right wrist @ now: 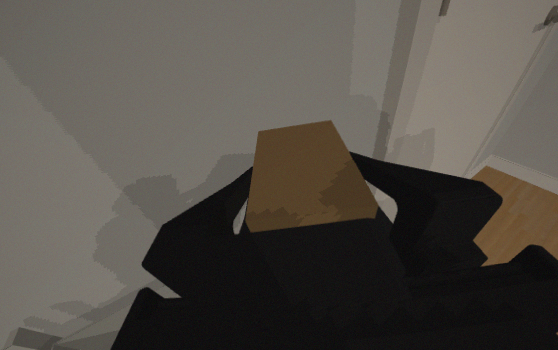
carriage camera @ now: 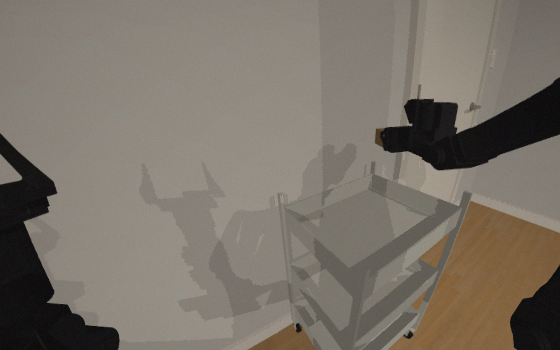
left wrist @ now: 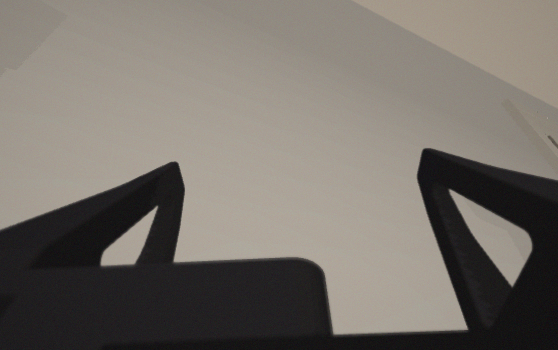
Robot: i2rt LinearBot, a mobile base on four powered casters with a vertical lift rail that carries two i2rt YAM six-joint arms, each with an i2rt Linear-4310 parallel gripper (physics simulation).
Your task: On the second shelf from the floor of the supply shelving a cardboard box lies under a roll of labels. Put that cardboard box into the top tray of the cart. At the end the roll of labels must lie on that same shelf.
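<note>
The cardboard box (carriage camera: 378,136) (right wrist: 305,175) is brown and sits between the fingers of my right gripper (carriage camera: 385,138) (right wrist: 300,166), which is shut on it. In the carriage camera they are above the far right part of the grey cart, higher than its top tray (carriage camera: 407,244). Bare tray floor with shadows shows inside the tray. My left gripper (left wrist: 299,168) is wide open with nothing between its fingers; part of it shows at the left edge of the carriage camera. The supply shelving and the roll of labels do not show in these views.
The cart's corner posts (carriage camera: 462,212) rise above the tray rim, and lower shelves show beneath. A pale wall (carriage camera: 150,100) stands behind and left of the cart. A door (carriage camera: 450,60) with a handle (carriage camera: 472,107) is behind my right gripper. Wooden floor (carriage camera: 490,260) lies right of the cart.
</note>
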